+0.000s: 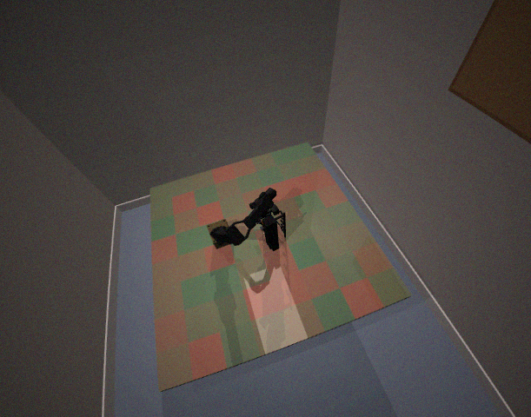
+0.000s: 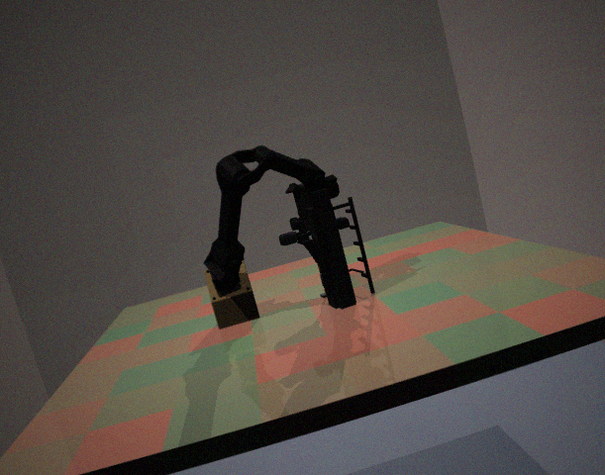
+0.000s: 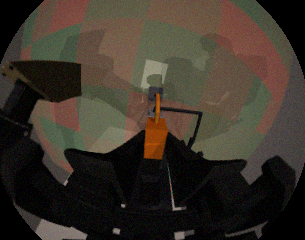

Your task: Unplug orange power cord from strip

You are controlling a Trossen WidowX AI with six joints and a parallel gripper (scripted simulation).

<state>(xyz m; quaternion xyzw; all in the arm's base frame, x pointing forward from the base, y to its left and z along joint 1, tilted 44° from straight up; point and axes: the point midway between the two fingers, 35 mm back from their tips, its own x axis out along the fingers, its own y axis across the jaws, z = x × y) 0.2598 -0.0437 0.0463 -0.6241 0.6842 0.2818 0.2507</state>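
Right now my gripper tip is 3 cm to the left of the orange plug.
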